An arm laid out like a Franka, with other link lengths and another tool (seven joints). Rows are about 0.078 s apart.
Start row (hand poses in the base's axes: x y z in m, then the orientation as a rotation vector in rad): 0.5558 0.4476 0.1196 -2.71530 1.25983 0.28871
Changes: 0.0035 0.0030 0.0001 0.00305 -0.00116 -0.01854; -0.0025 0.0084 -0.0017 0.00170 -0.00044 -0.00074; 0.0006 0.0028 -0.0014 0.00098 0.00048 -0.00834; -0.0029 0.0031 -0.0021 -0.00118 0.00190 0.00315; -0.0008 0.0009 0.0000 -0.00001 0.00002 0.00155; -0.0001 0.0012 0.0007 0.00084 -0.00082 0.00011; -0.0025 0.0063 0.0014 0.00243 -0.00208 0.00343; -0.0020 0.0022 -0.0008 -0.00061 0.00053 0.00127; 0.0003 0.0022 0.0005 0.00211 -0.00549 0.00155; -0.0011 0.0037 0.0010 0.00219 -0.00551 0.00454
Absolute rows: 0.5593 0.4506 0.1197 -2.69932 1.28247 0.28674; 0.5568 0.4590 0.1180 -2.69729 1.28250 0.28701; 0.5574 0.4618 0.1166 -2.69057 1.29308 0.28727; 0.5545 0.4649 0.1145 -2.69420 1.29005 0.28959; 0.5537 0.4658 0.1145 -2.69533 1.28803 0.28979; 0.5536 0.4670 0.1152 -2.69455 1.28725 0.28914; 0.5511 0.4733 0.1166 -2.69459 1.28101 0.28803; 0.5491 0.4755 0.1158 -2.69611 1.27979 0.28857; 0.5494 0.4777 0.1163 -2.69437 1.27525 0.28234; 0.5483 0.4814 0.1173 -2.69467 1.26674 0.27649
